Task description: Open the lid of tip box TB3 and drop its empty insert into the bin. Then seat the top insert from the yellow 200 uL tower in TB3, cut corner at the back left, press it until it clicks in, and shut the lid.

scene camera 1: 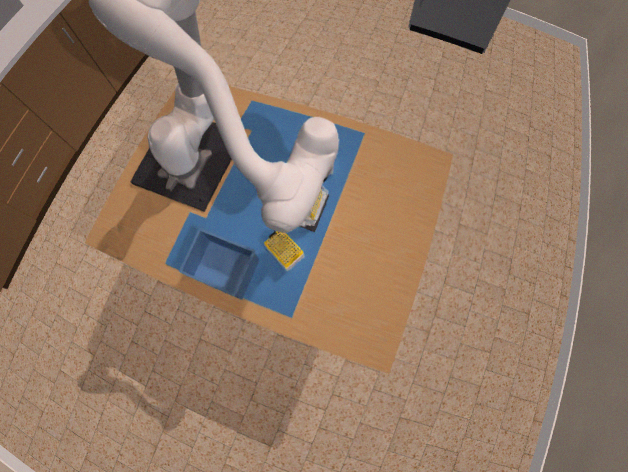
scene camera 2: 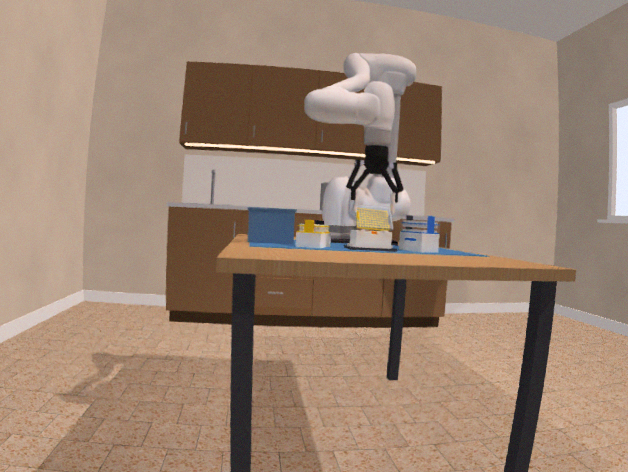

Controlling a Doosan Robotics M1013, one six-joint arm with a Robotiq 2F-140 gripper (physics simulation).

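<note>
Tip box TB3 [scene camera 1: 311,222] [scene camera 2: 371,239] is a white box on a dark base. Its clear lid [scene camera 2: 390,218] is tilted up over the box, and a yellow grid [scene camera 1: 316,205] [scene camera 2: 373,218] shows at it. My gripper [scene camera 2: 375,196] is above TB3, its two fingers shut on the lid of TB3; the contact is too small to make out clearly. The arm hides the gripper in scene camera 1. The yellow 200 uL tower [scene camera 1: 283,249] [scene camera 2: 312,238] stands between TB3 and the blue bin [scene camera 1: 219,263] [scene camera 2: 271,225]. The inside of TB3 is hidden.
A blue-marked tower [scene camera 2: 418,240] stands right of TB3 in scene camera 2. The objects are on a blue mat [scene camera 1: 291,299] on the wooden table [scene camera 1: 380,243]. The robot's base stands on a black plate [scene camera 1: 205,195] behind the mat.
</note>
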